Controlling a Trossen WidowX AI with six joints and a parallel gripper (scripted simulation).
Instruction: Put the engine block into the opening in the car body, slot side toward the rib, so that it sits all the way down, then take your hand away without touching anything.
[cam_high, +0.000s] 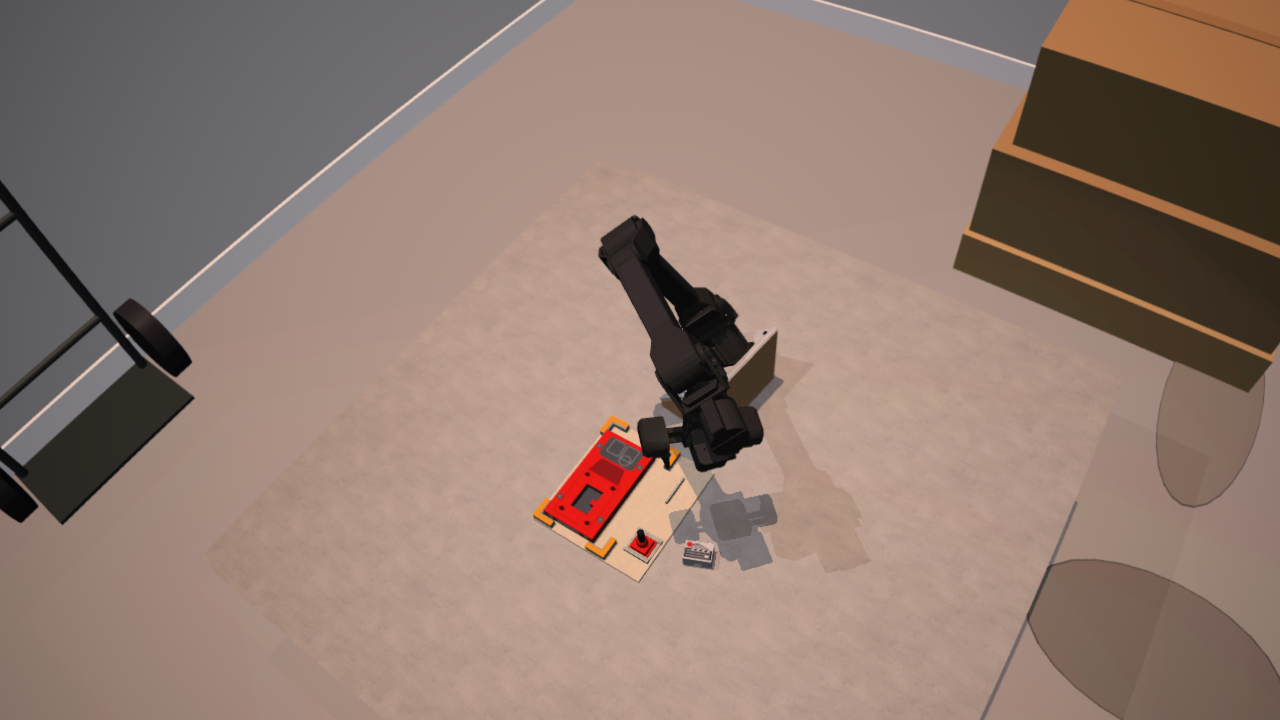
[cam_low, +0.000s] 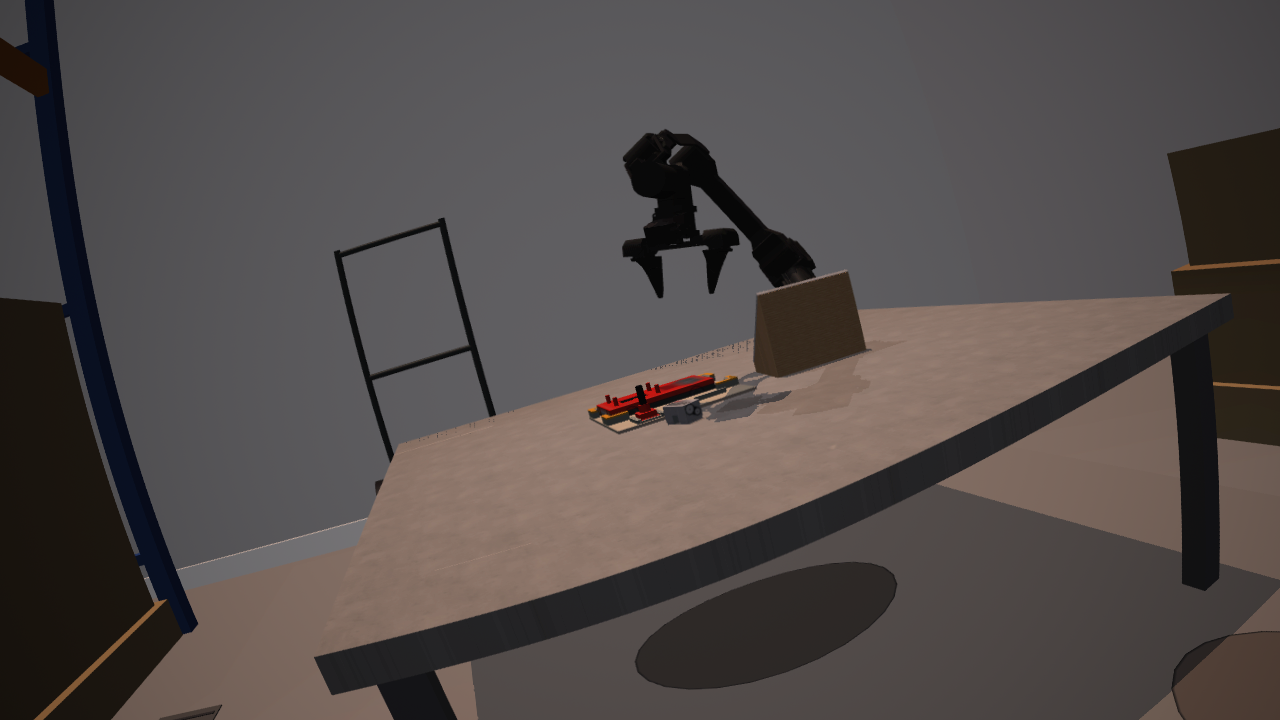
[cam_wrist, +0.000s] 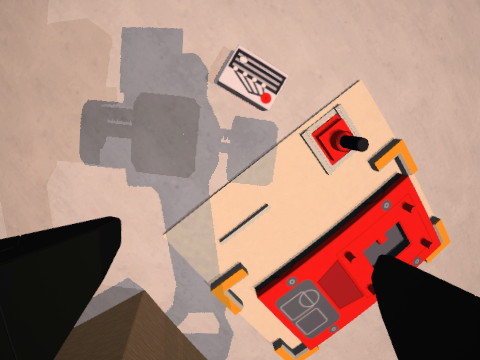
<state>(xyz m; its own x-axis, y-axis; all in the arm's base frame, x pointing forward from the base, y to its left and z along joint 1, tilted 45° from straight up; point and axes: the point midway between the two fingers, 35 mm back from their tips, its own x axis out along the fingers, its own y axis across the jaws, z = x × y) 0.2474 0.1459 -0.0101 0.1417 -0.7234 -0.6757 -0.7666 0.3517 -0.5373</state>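
My gripper tip is 70 mm short of the engine block, 60 mm to the right of it and 170 mm above it. Round my gripper tip: small base 110 mm ahead, 40 mm to the right, 150 mm below.
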